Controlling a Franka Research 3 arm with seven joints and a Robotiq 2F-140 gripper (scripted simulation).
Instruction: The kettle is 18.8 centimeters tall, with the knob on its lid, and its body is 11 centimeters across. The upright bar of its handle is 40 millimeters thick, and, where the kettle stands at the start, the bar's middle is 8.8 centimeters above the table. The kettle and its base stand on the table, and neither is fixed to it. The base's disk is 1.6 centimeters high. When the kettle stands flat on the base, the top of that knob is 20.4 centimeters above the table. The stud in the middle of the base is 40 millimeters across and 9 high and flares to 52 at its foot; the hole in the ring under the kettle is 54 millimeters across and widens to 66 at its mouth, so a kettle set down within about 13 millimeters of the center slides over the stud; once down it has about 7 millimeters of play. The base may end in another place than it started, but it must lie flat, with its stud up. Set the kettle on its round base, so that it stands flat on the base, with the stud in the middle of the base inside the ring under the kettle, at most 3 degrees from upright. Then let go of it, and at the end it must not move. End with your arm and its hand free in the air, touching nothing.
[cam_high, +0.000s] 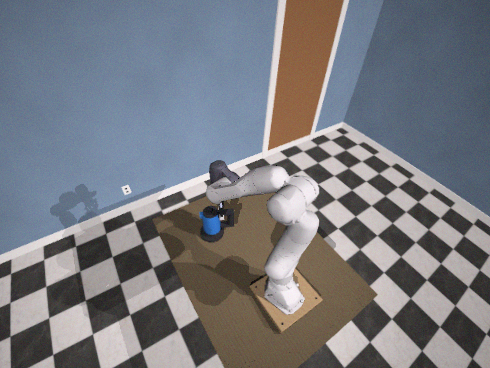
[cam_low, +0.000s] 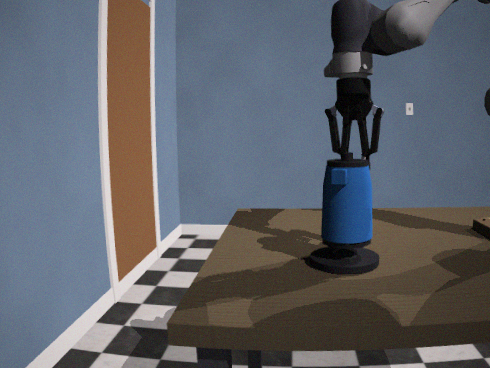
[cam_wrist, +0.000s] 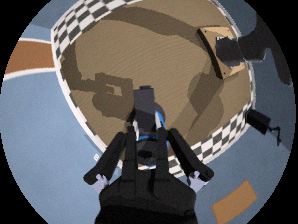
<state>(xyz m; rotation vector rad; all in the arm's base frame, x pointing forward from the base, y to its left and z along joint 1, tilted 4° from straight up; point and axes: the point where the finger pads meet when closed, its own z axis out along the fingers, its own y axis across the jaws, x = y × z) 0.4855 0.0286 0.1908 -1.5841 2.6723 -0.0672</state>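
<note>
Right now my hand is 50 mm above the blue kettle, 20 mm to the right of it and 10 mm short of it. The rest, counted from my hand: round black base (180 mm below, 60 mm to the left, 30 mm ahead).
</note>
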